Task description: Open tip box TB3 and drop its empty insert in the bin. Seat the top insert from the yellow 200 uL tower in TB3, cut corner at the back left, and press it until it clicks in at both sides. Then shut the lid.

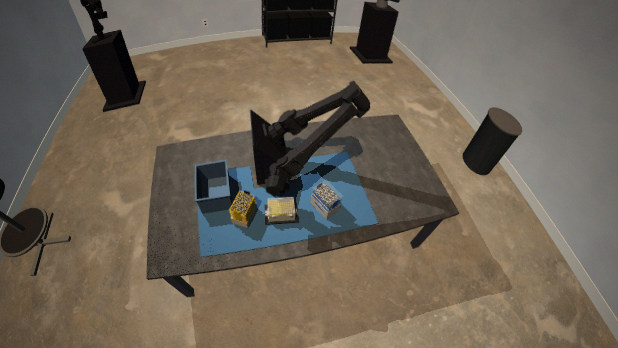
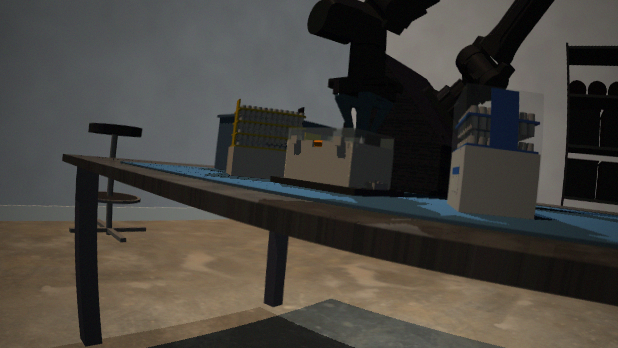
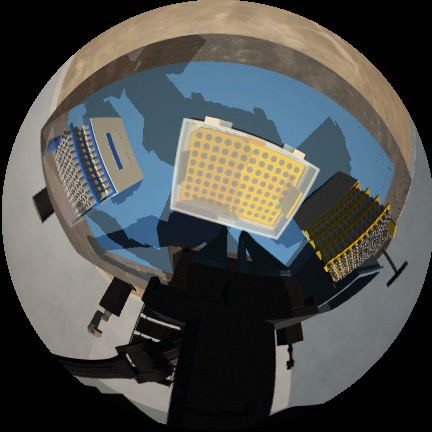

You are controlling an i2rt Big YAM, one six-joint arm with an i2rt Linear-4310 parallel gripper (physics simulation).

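Tip box TB3 (image 1: 281,209) (image 2: 336,159) (image 3: 241,177) stands in the middle of the blue mat (image 1: 241,242). Its clear lid lies flat over a yellow insert with rows of holes. The yellow tower (image 1: 243,207) (image 2: 265,130) (image 3: 350,233) stands just to its left, and the blue bin (image 1: 210,163) sits behind that tower. My gripper (image 1: 276,188) (image 2: 359,117) (image 3: 232,230) hangs just above the box's back edge. Its fingers are narrow and nothing shows between them.
A blue-trimmed tip tower (image 1: 326,198) (image 2: 495,172) (image 3: 92,160) stands right of TB3. A dark upright panel (image 1: 258,147) stands at the arm's base behind the mat. A stool (image 1: 23,224), a dark cylinder (image 1: 490,140) and pedestals stand on the floor around the table (image 1: 172,216).
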